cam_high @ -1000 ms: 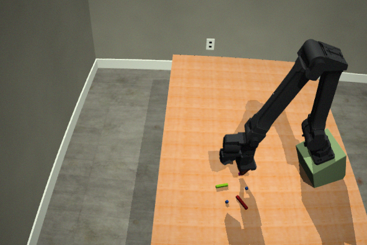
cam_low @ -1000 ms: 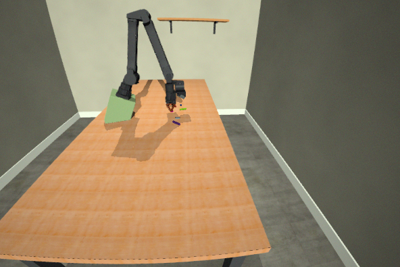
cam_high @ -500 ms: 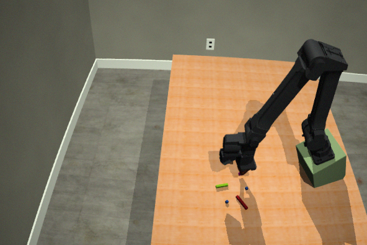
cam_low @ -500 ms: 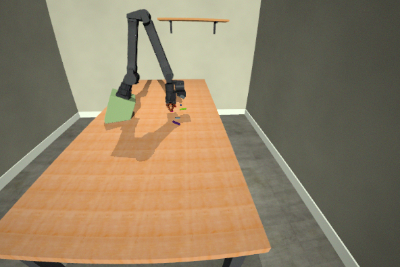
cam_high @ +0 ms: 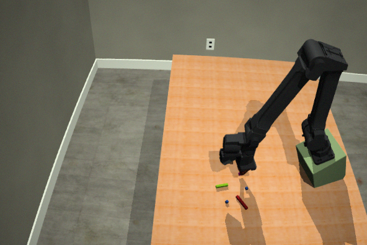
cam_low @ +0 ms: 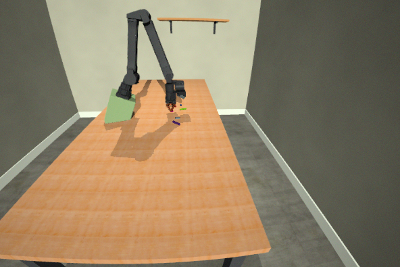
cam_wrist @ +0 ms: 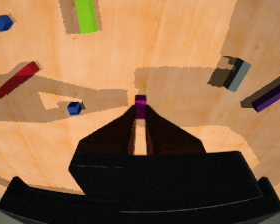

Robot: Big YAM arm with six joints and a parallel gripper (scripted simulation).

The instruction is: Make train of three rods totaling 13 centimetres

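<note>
My hand is 10 mm above the magenta rod. From my hand the other things lie so: lime rod: 90 mm ahead, 40 mm to the left, 20 mm below; red rod: 130 mm to the left, 30 mm ahead, 20 mm below; grey rod: 90 mm to the right, 40 mm ahead, 20 mm below.
</note>
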